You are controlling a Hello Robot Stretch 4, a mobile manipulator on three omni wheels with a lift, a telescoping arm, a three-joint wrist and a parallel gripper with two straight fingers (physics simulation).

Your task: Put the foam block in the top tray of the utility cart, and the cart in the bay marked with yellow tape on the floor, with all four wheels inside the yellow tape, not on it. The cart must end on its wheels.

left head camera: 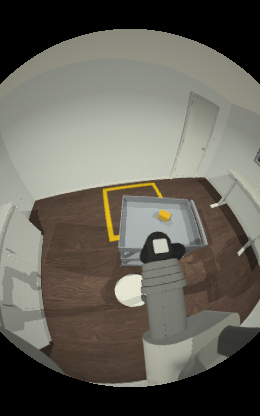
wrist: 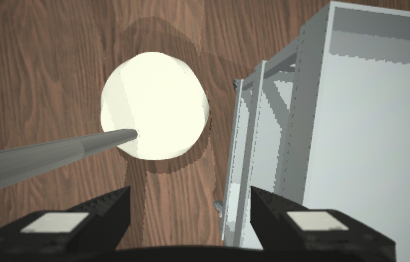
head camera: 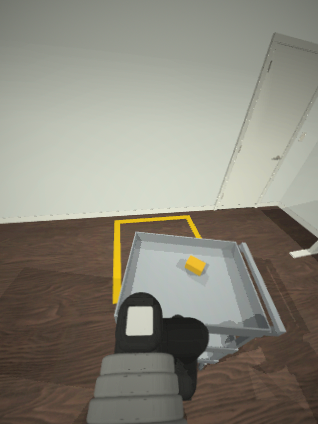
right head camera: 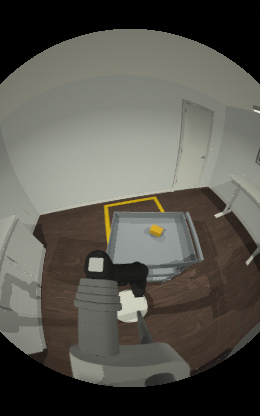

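A yellow foam block (head camera: 195,265) (left head camera: 164,215) (right head camera: 156,230) lies in the top tray (head camera: 155,275) of the grey utility cart (left head camera: 137,225) (right head camera: 132,245) (wrist: 310,100). The cart stands upright, its handle at the right. It covers the right and near parts of the yellow tape bay (head camera: 117,250) (left head camera: 130,187) (right head camera: 130,202). Its near side reaches past the bay's near left corner. Two wheels show low at its near side in the wrist view; the other wheels are hidden. My gripper (wrist: 191,204) is open and empty, pointing down beside the cart's near side.
A pale round disc (left head camera: 131,290) (right head camera: 132,306) (wrist: 155,105) is at floor level close to the cart's near side. A wall stands behind the bay, with a door (head camera: 270,120) at the right. A white cabinet (left head camera: 20,275) is at the left and a white table (right head camera: 245,192) at the right.
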